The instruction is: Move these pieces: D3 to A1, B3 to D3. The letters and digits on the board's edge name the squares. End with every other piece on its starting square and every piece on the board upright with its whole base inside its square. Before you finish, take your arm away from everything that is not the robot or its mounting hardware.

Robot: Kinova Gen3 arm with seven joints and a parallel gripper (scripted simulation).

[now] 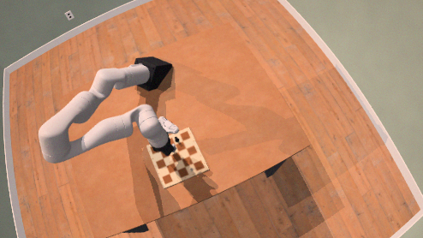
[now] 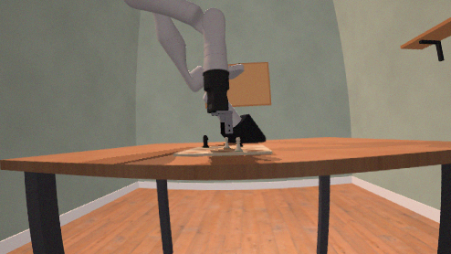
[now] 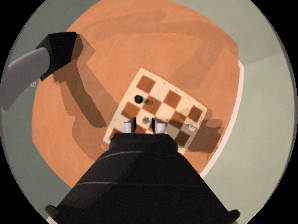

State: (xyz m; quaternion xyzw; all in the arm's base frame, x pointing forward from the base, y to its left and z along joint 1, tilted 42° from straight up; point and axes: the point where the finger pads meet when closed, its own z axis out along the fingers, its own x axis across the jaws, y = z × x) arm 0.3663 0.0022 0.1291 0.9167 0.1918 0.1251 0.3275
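Now: hand 6 cm above the chessboard, 4 cm short of it and 1 cm to the left of it.
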